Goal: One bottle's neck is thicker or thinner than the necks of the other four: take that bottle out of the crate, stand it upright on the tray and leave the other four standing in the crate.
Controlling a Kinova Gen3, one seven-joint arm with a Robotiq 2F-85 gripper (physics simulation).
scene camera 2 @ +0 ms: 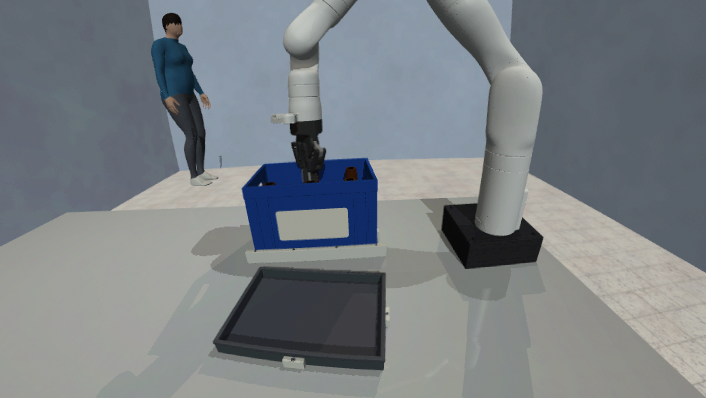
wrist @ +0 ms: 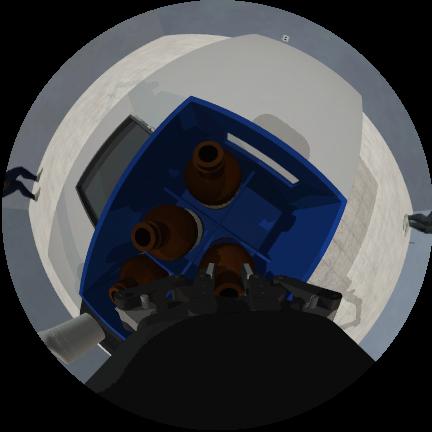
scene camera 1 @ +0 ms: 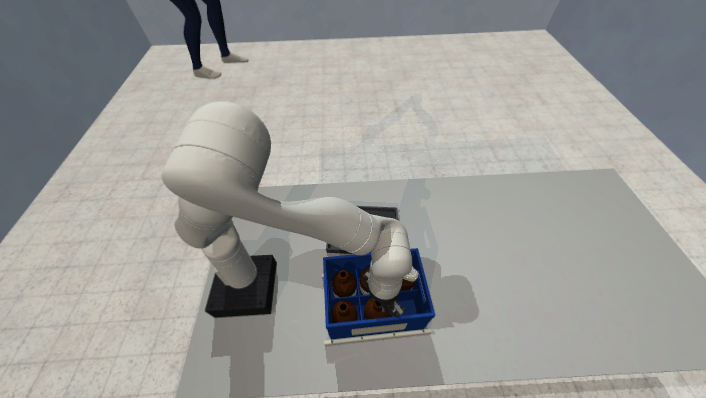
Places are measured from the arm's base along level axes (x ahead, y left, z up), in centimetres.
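Pixels of known places: gripper, fingertip midpoint: [wrist: 227,271] [scene camera 1: 381,304]; arm's base, origin of the base link: [scene camera 2: 494,224] [wrist: 93,325] [scene camera 1: 242,274].
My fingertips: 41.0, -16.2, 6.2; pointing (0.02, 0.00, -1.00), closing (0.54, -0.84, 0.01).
Observation:
For each thing: its top centre in the pictures, then the offset to it from my fingertips, as dx, dy, dz.
- blue crate, middle of its top: [wrist: 178,274] [scene camera 2: 312,170] [scene camera 1: 375,284] -1.1, +3.9, +4.7
- brown bottle, middle of its top: [wrist: 228,295] [scene camera 1: 378,302] -1.0, -0.6, +3.5
- dark tray, middle of its top: [scene camera 2: 308,305] [wrist: 109,169] [scene camera 1: 363,227] -0.4, +30.6, -10.3
A blue crate [scene camera 1: 380,330] [scene camera 2: 266,217] [wrist: 310,225] stands on the grey table and holds several brown bottles. In the wrist view one bottle [wrist: 209,160] stands at the far side with a wide mouth, and another bottle [wrist: 149,235] stands in the middle. My gripper [scene camera 1: 392,309] [scene camera 2: 309,173] [wrist: 227,271] reaches down into the crate. It is shut on the neck of a brown bottle [scene camera 1: 375,309] [wrist: 227,257] in the middle cell of one long row. That bottle stands in its cell. The dark tray [scene camera 2: 301,273] [scene camera 1: 380,212] [wrist: 104,169] lies empty beside the crate.
The arm's black base [scene camera 1: 242,291] [scene camera 2: 489,242] sits at the table's edge next to the crate. A person [scene camera 1: 201,29] [scene camera 2: 182,99] stands on the tiled floor beyond the table. One crate cell next to the held bottle is empty.

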